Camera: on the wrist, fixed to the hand. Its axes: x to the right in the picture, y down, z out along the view.
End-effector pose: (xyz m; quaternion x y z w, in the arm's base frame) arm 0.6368 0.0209 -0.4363 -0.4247 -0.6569 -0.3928 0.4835
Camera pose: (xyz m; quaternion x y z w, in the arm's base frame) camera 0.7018 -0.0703 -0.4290 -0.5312 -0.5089 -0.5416 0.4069
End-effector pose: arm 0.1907 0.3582 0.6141 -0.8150 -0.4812 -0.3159 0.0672
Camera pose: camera 0.1623 0.2827 0.6922 0.8075 0.3627 0.4543 0.1001
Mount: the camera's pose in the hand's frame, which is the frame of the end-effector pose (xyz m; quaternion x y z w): -0.0203 0.0316 -0.1058 -0.2399 0.0426 0.0308 0.9694
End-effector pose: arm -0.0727 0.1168 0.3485 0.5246 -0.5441 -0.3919 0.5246
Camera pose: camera 0.0241 0.1543 0.3912 0.3826 -0.4272 -0.4719 0.6696
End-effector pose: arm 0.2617 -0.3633 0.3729 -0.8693 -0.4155 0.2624 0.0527
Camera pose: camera 0.3261 -0.3857 0.4621 0.8793 0.4367 -0.1193 0.1478
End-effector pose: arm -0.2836 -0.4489 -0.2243 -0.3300 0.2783 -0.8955 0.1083
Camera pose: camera -0.3368 -0.4220 -0.3195 -0.2992 0.4994 -0.8120 0.0415
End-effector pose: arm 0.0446 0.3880 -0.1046 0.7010 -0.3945 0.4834 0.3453
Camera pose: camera -0.0308 0.4698 -0.0895 0.5640 -0.5053 0.4145 0.5048
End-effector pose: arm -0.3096 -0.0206 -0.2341 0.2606 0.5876 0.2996 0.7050
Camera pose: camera -0.4201 -0.0121 -0.2161 0.0888 0.5197 0.4642 0.7117
